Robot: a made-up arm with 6 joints.
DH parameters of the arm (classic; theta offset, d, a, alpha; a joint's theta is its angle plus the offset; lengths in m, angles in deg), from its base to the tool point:
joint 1: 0 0.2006 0 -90
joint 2: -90 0 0.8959 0
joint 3: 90 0.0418 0 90
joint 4: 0 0.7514 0 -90
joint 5: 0 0 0 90
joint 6: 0 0.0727 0 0
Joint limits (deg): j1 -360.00..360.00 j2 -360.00..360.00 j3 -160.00..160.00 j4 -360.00..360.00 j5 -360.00..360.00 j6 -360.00..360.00
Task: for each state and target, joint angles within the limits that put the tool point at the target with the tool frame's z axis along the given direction. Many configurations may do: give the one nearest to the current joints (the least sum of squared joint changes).
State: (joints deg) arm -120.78 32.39 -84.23 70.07 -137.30 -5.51
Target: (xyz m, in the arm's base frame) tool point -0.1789 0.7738 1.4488 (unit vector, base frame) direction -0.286 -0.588 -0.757
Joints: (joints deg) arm -76.16 -14.04 -40.67 51.94 -147.91 -5.51
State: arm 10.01 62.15 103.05 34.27 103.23 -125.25
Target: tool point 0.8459 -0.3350 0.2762 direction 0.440 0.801 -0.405
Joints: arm -28.44 34.17 113.69 77.01 69.76 -125.25
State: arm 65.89 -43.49 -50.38 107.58 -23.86 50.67
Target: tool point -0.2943 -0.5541 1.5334 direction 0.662 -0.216 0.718
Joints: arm 61.30 0.56 -59.76 134.92 -75.09 50.67
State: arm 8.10 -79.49 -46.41 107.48 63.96 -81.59
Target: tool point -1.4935 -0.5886 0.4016 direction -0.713 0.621 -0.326
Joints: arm 25.25 -68.05 -30.38 107.13 64.94 -81.59
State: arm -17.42 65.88 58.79 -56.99 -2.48 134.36
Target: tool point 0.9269 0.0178 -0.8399 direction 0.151 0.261 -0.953
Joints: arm -2.69 104.30 72.13 -73.58 -16.22 134.36
